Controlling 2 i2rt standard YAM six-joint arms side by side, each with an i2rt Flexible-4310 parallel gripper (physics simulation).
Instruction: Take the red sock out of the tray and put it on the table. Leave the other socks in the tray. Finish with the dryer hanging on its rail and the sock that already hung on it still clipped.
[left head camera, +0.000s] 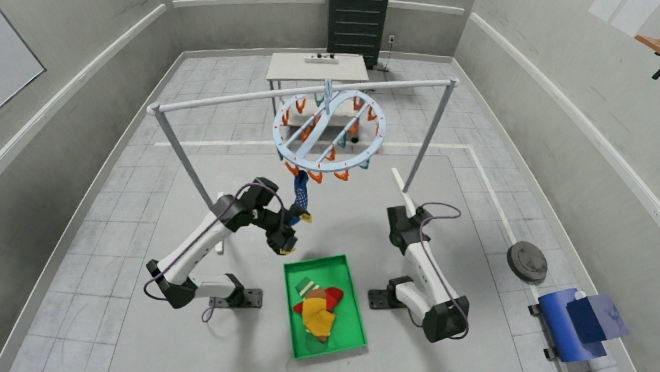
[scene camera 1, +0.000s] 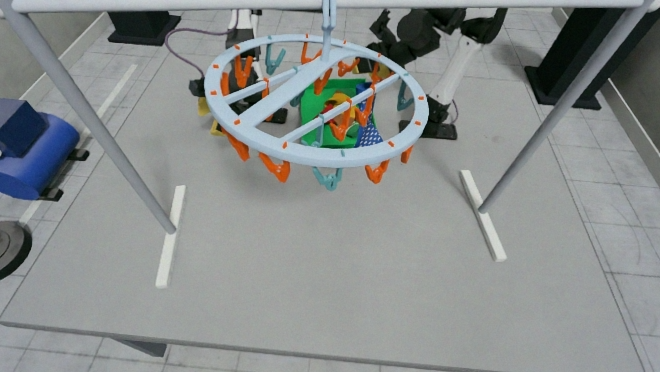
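Observation:
The red sock (left head camera: 334, 298) lies in the green tray (left head camera: 348, 322) (scene camera 1: 309, 107), partly covered by a yellow-orange sock (left head camera: 316, 314) with brown ends. A green striped sock (left head camera: 306, 286) lies partly under them. The light blue round dryer (left head camera: 320, 166) (scene camera 1: 320, 159) hangs on its rail (left head camera: 400, 85) (scene camera 1: 150, 6). A blue sock with white dots (left head camera: 301, 190) (scene camera 1: 370, 136) hangs from it. My left gripper (left head camera: 296, 235) is open above the table beyond the tray, one finger close to the blue sock's lower end. My right gripper (scene camera 1: 210, 118) is open; its fingertips are hidden in the left head camera.
Two grey posts (left head camera: 429, 135) (scene camera 1: 100, 125) carry the rail and stand on white feet (scene camera 1: 170, 250). Orange and teal clips hang around the dryer. The arm bases stand on either side of the tray. A blue cylindrical object (left head camera: 570, 325) (scene camera 1: 45, 155) stands beyond the work area.

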